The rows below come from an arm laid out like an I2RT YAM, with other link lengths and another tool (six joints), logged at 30 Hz.
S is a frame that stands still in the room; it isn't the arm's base.
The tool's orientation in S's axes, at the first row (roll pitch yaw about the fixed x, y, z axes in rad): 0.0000, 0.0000, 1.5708
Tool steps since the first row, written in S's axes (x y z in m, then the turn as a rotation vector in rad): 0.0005, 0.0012, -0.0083, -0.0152, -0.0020, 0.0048; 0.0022, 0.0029, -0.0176, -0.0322, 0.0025, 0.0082; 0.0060, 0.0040, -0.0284, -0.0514, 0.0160, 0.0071; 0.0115, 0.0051, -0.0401, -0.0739, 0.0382, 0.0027; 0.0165, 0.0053, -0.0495, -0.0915, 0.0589, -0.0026; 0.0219, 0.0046, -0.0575, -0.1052, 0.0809, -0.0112; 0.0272, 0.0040, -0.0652, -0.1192, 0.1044, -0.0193
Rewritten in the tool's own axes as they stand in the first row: 0.0012, -0.0005, -0.0083, -0.0020, 0.0152, 0.0048; 0.0029, -0.0022, -0.0176, 0.0025, 0.0322, 0.0082; 0.0040, -0.0060, -0.0284, 0.0160, 0.0514, 0.0071; 0.0051, -0.0115, -0.0401, 0.0382, 0.0739, 0.0027; 0.0053, -0.0165, -0.0495, 0.0589, 0.0915, -0.0026; 0.0046, -0.0219, -0.0575, 0.0809, 0.1052, -0.0112; 0.0040, -0.0272, -0.0652, 0.1044, 0.1192, -0.0193
